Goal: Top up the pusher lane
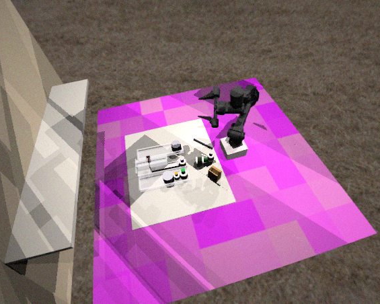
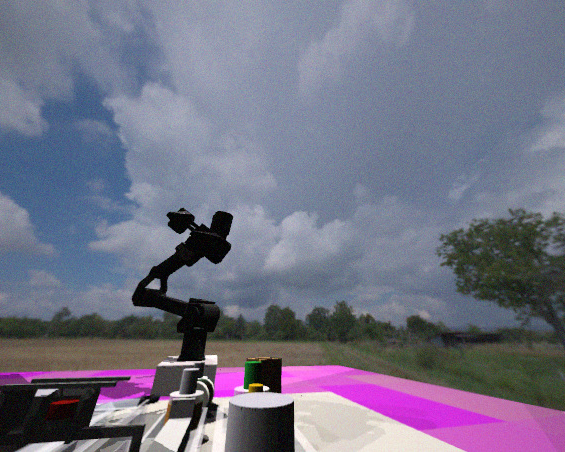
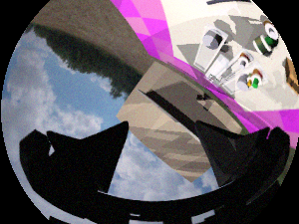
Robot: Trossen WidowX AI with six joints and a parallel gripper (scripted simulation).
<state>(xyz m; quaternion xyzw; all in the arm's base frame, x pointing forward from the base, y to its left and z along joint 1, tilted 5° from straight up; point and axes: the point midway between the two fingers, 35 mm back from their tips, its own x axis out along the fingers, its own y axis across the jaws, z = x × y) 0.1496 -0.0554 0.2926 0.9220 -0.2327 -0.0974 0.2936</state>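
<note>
The black rod lies 330 mm below my gripper tip, 30 mm to the right of it and 30 mm behind it. Round my gripper tip: brown box: 300 mm below, 210 mm to the left, 10 mm behind; then pusher lane: 320 mm below, 280 mm ahead, 40 mm to the left; then red mark: 310 mm ahead, 260 mm below, 20 mm to the left.
</note>
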